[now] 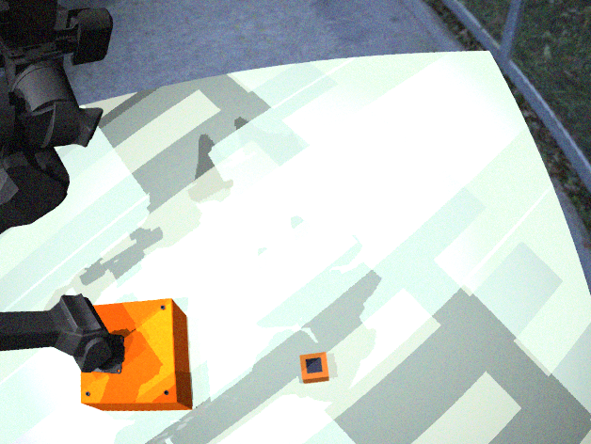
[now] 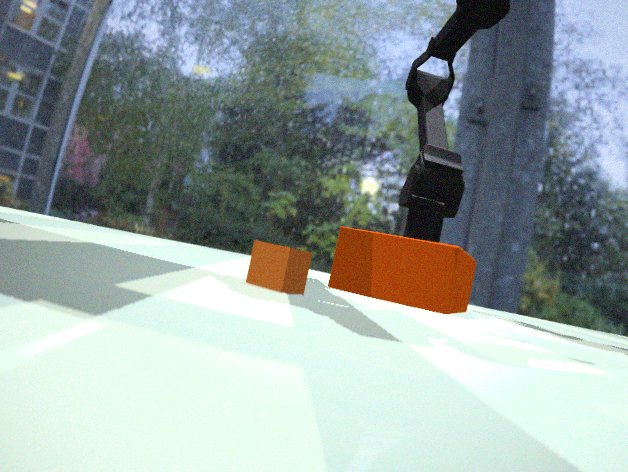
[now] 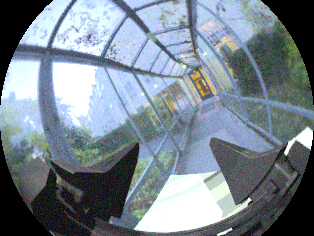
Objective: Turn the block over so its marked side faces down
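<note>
The orange block lies 52 cm below my gripper tip, 31 cm ahead of it and 26 cm to the right of it.
</note>
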